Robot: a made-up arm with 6 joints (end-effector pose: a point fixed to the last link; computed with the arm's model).
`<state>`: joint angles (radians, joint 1 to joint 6).
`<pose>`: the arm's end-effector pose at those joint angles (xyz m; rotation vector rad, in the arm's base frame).
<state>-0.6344 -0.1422 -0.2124 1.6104 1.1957 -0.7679</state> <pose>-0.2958 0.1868 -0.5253 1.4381 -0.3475 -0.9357</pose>
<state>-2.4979 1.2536 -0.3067 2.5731 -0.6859 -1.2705</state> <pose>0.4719 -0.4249 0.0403 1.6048 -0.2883 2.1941</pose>
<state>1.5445 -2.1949 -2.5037 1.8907 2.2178 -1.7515</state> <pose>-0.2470 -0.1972 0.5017 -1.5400 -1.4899 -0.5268</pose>
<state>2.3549 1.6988 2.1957 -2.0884 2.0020 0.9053</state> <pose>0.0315 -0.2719 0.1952 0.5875 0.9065 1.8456</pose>
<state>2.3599 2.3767 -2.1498 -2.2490 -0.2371 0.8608</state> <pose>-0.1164 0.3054 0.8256 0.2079 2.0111 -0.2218</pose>
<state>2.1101 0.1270 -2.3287 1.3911 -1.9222 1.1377</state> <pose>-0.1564 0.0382 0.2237 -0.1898 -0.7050 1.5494</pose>
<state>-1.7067 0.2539 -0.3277 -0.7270 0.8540 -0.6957</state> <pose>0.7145 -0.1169 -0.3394 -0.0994 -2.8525 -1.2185</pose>
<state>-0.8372 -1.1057 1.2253 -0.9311 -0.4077 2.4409</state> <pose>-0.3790 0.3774 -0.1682 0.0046 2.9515 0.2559</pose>
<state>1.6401 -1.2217 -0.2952 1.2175 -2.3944 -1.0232</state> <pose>-0.5067 0.4043 0.4976 0.9696 -0.6662 0.7975</pose>
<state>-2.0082 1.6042 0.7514 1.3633 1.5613 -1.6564</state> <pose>0.4281 -0.3513 -0.1657 -0.6391 -2.1837 -0.6742</pose>
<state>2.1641 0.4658 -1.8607 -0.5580 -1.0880 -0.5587</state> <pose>-0.3902 0.0653 0.4070 0.3295 -0.1433 0.9054</pose>
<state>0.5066 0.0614 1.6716 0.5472 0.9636 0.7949</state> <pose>-0.4567 0.2771 0.3872 0.3803 -2.6535 1.4868</pose>
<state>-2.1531 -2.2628 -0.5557 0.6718 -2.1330 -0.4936</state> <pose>0.6744 0.1039 0.3181 -0.8472 -2.6556 -0.7904</pose>
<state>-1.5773 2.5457 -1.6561 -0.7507 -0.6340 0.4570</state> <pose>0.7075 0.1991 -0.3816 0.9476 1.9035 -2.0348</pose>
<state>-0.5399 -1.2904 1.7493 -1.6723 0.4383 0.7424</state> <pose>-0.6753 0.3012 -0.0760 -0.4615 1.6724 -0.2231</pose>
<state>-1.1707 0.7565 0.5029 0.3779 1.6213 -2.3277</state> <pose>0.0374 -0.2569 -0.5216 -1.1026 -2.5832 -0.8319</pose>
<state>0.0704 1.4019 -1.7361 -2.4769 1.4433 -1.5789</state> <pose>-0.3450 -0.0749 -0.2765 1.1352 1.5992 1.6145</pose>
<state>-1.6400 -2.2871 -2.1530 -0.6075 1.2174 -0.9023</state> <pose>0.2415 -0.1412 -0.4828 0.8169 -0.2949 1.2576</pose>
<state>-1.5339 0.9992 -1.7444 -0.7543 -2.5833 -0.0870</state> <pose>0.4303 -0.0341 -0.0286 2.6905 0.9620 -0.1097</pose>
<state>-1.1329 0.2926 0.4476 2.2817 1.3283 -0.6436</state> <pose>-0.1481 -0.0082 -0.5073 1.3744 0.5525 -0.5187</pose>
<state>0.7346 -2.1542 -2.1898 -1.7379 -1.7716 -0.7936</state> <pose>-0.8166 -0.0646 0.1750 -2.2254 1.5214 -0.6999</pose>
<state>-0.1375 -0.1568 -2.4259 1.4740 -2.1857 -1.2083</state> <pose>-0.0548 0.0699 -0.3589 0.4352 0.3060 -1.7392</pose>
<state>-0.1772 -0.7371 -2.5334 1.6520 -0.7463 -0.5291</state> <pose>-0.0370 -0.0036 -0.3932 0.4546 2.0239 -2.2818</pose>
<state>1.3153 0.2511 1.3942 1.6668 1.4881 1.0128</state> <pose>-0.1419 0.0387 0.3909 0.1566 -0.9619 1.5871</pose>
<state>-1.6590 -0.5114 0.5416 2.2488 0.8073 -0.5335</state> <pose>0.0892 0.1285 -0.4494 2.5250 -0.1335 0.1932</pose>
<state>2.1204 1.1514 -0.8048 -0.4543 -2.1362 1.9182</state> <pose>-0.1829 -0.3393 0.5703 -0.7534 0.3448 2.6000</pose>
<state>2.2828 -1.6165 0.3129 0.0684 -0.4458 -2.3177</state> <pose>-0.0601 0.3349 0.3977 -1.0869 0.0782 0.5406</pose>
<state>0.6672 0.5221 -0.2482 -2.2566 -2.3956 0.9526</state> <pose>-0.6123 -0.1429 0.3092 1.5912 -1.5023 -0.8230</pose>
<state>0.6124 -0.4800 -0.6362 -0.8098 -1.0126 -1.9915</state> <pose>-0.7823 0.1526 -0.1637 -0.0399 -1.1647 1.0738</pose>
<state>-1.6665 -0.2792 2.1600 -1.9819 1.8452 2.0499</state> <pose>0.0510 0.0333 -0.6436 0.1043 0.4599 -1.3861</pose>
